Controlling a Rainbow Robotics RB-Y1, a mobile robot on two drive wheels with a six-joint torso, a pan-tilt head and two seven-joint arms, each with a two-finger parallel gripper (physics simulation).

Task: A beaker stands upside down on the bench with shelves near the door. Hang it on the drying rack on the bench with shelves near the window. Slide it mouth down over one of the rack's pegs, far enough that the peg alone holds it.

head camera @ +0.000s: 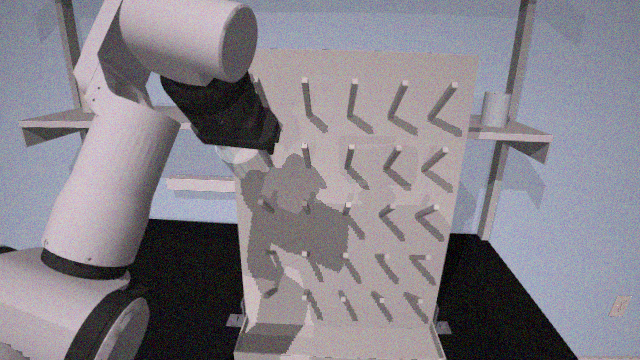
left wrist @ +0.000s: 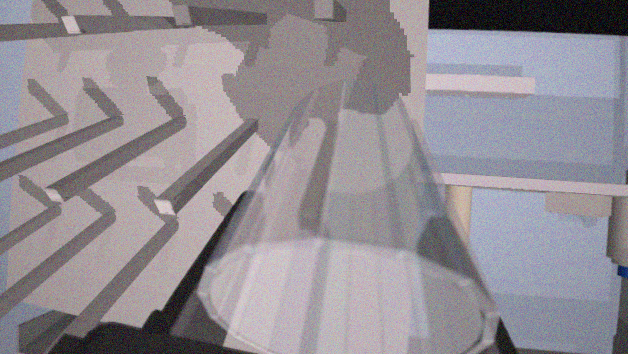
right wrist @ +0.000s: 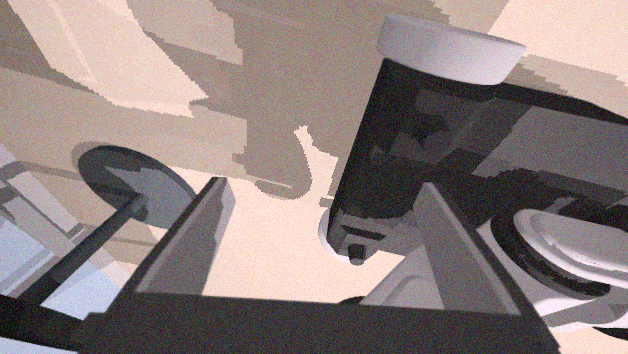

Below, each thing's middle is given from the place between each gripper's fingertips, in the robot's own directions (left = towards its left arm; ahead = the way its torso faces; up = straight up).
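Clear glass beaker (head camera: pixel 249 165): 1 cm below my left hand, 1 cm behind it.
Clear glass beaker: 810 mm above my right hand, 550 mm ahead of it, 340 mm to the left of it.
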